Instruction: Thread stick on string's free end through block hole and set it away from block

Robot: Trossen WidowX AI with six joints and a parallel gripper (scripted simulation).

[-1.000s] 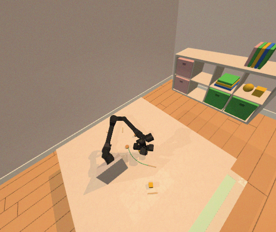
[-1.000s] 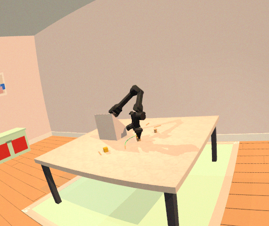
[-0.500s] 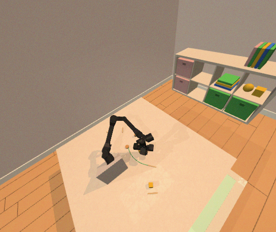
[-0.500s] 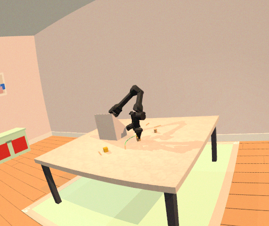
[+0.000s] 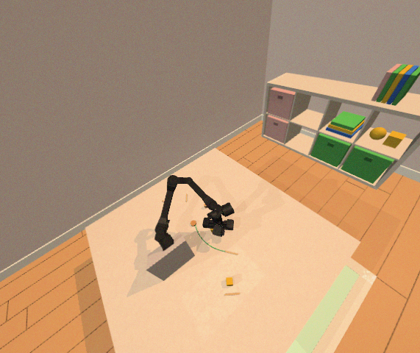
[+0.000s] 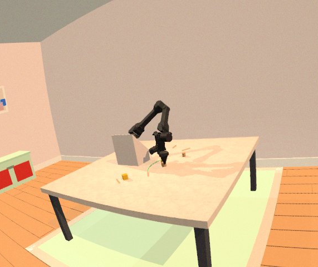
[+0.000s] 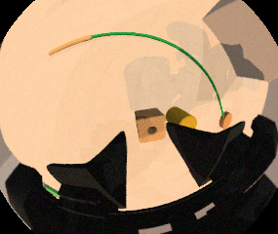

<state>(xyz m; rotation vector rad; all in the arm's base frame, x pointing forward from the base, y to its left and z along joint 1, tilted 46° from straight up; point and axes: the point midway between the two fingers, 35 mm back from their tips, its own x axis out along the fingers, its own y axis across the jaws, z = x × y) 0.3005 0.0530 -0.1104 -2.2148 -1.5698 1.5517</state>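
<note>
My gripper tip is now 10 mm past the wooden block and 10 mm above it. From my gripper tip the other things lie so: thin wooden stick: 140 mm to the right, 40 mm behind, 20 mm below; then round wooden button: 160 mm to the left, 110 mm behind, 20 mm below; then yellow cylinder: 30 mm to the left, 30 mm behind, 10 mm below.
</note>
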